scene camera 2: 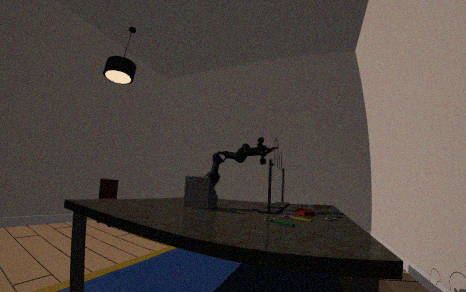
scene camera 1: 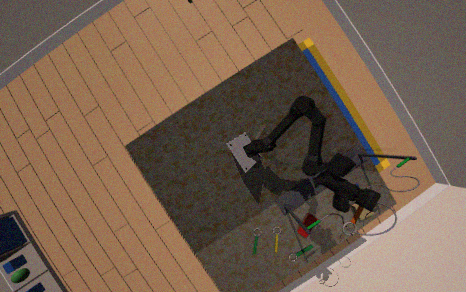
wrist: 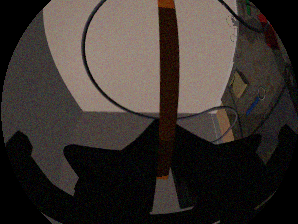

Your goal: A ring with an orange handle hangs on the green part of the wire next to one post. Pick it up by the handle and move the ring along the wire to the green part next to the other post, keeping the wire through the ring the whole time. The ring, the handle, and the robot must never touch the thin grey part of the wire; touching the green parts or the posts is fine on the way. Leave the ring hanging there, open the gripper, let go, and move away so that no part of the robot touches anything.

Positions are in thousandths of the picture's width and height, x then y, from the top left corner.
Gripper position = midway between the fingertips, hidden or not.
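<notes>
Visible: the gripper (scene camera 1: 804, 700). Wrist view as well: the gripper (wrist: 542, 551).
</notes>
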